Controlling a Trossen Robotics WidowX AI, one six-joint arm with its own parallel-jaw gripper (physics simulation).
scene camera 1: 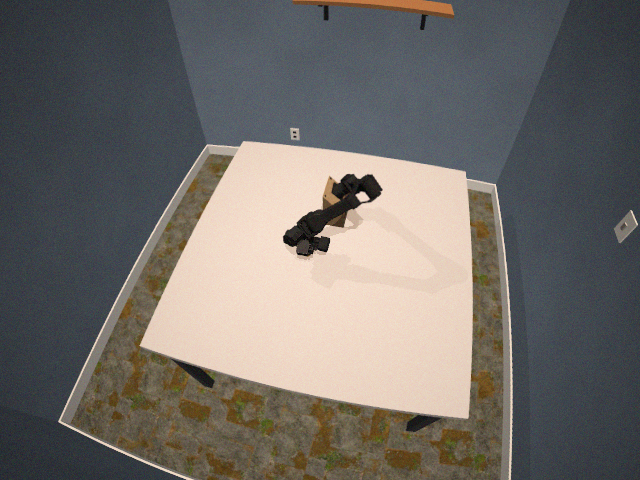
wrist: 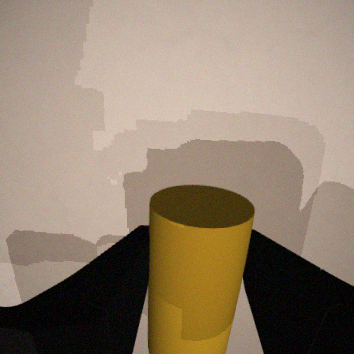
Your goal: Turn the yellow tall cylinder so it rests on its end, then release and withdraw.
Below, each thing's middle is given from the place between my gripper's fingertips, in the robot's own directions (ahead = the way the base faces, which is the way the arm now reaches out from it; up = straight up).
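Labels:
Yellow tall cylinder [wrist: 199, 235]: 10 mm above my hand, 20 mm behind.

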